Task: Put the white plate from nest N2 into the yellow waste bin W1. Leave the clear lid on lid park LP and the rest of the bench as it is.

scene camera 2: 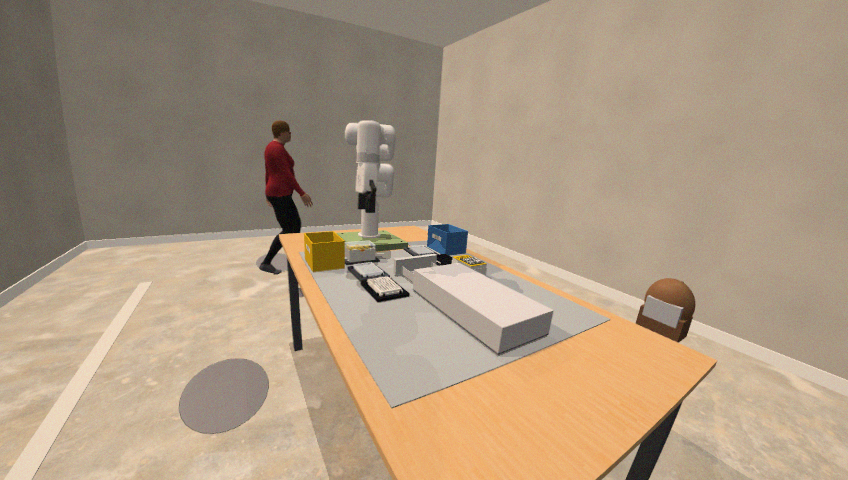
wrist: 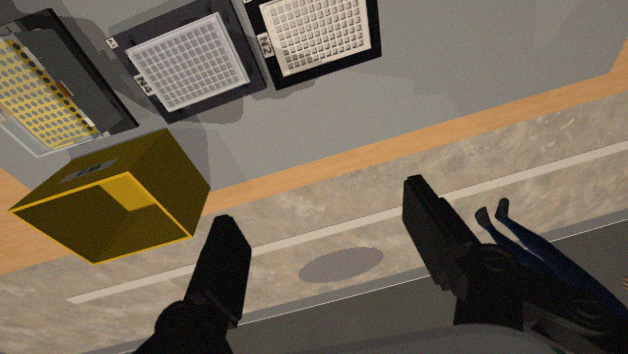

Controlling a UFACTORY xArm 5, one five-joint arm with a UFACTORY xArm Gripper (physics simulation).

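Places are measured from the arm's base along level axes (x left, y back, z up), in centimetres.
Where they show: gripper, between the fingertips: (scene camera 2: 366, 210) (wrist: 320, 215); arm's base, origin of its link: (scene camera 2: 369, 235).
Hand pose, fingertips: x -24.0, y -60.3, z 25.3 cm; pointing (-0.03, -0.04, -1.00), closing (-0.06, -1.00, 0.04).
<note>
Each offset is from my fingertips to the top centre of the thing. "spot": to the spot under its first point.
The white plate {dx +5.3, dy -5.3, dz -25.6 cm} (scene camera 2: 385, 286) (wrist: 317, 35) sits flat in the black nest N2 {spot: dx +2.1, dy -12.7, dz -27.0 cm} (wrist: 375, 37). The yellow waste bin W1 {dx -8.2, dy +30.4, dz -16.2 cm} (scene camera 2: 324, 253) (wrist: 185, 200) stands upright near the table edge; no plate shows in the visible part of its inside. My gripper (scene camera 2: 366, 208) (wrist: 320, 215) is open and empty, high above the bench. In the wrist view its fingers are seen against the floor beyond the table edge, the left one just right of the bin. A pale flat piece {dx +40.4, dy +30.0, dz -26.2 cm} (scene camera 2: 421, 251) lies near the blue bin; I cannot tell whether it is the clear lid on LP.
A clear plate {dx +5.6, dy +12.4, dz -25.6 cm} (scene camera 2: 368, 270) (wrist: 187, 62) sits in nest N4, beside N2. A clear box with a yellow rack {dx +8.2, dy +30.1, dz -20.5 cm} (scene camera 2: 359, 248) (wrist: 37, 95) stands by W1. A long white block (scene camera 2: 476, 297), a blue bin {dx +56.4, dy +30.8, dz -16.2 cm} (scene camera 2: 447, 239) and a walking person (scene camera 2: 279, 169) are in view.
</note>
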